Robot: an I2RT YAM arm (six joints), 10 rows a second.
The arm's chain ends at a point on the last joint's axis. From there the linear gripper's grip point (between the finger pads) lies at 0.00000 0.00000 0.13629 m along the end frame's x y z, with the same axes.
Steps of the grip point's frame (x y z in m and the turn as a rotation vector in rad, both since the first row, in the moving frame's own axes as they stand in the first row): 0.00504 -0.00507 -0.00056 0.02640 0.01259 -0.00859; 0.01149 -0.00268 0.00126 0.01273 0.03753 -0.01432; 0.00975 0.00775 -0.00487 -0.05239 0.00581 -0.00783; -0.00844 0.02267 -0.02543 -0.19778 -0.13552 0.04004
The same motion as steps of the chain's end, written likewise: 0.00334 -0.00147 -0.00050 0.02640 0.01259 -0.00859; 0.00639 -0.00091 0.00137 0.01273 0.03753 -0.01432; 0.00893 0.00062 -0.00468 -0.05239 0.00581 -0.00783; 0.01039 -0.00365 -0.02153 -0.19778 -0.13552 0.04004
